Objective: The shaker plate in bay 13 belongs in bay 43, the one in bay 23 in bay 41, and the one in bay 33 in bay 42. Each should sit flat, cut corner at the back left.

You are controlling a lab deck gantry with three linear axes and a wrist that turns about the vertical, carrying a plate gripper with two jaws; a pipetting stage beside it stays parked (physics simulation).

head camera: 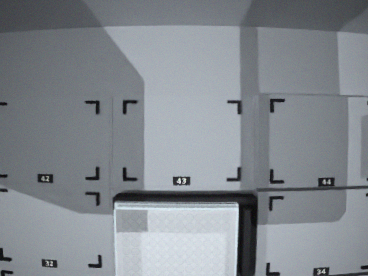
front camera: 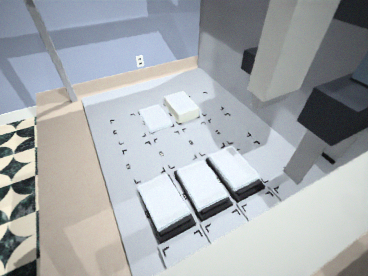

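Seen in the pictures: gripper, fingertip midpoint: point(front camera: 309, 166); robot's base at its link origin: point(front camera: 111, 121).
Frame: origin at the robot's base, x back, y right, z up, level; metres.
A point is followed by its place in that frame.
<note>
In the front view three pale shaker plates, left point(front camera: 164, 202) {x -0.401, y -0.042, z 0.037 m}, middle point(front camera: 202, 185) {x -0.403, y -0.148, z 0.036 m} and right point(front camera: 235, 169) {x -0.402, y -0.254, z 0.037 m}, lie on black shakers in a row. In the head view the bay 33 plate point(head camera: 177, 250) {x -0.388, y -0.255, z 0.037 m} lies on its shaker point(head camera: 248, 245) {x -0.462, y -0.257, z 0.031 m}; its near part is cut off by the frame edge. Bay 43 point(head camera: 192, 142) {x -0.404, y -0.362, z 0.000 m} is empty, and the visible part of bay 42 point(head camera: 45, 140) {x -0.229, y -0.364, z 0.000 m} is empty. Bay 41 does not show in the head view. My gripper point(front camera: 311, 169) {x -0.525, y -0.323, z 0.156 m} is open and empty, hanging right of the plates; its far side is partly hidden. The cut corners cannot be made out.
A flat white plate point(front camera: 155, 118) {x -0.076, y -0.146, z 0.014 m} and a taller cream block point(front camera: 182, 108) {x -0.101, y -0.244, z 0.042 m} stand farther back on the deck. A thick beige column point(front camera: 292, 47) {x -0.422, y -0.271, z 0.372 m} hangs at the upper right. A grey post point(front camera: 52, 52) {x 0.207, y 0.103, z 0.197 m} stands at the left. Bay 44 point(head camera: 307, 140) {x -0.532, y -0.365, z 0.015 m} is right of bay 43.
</note>
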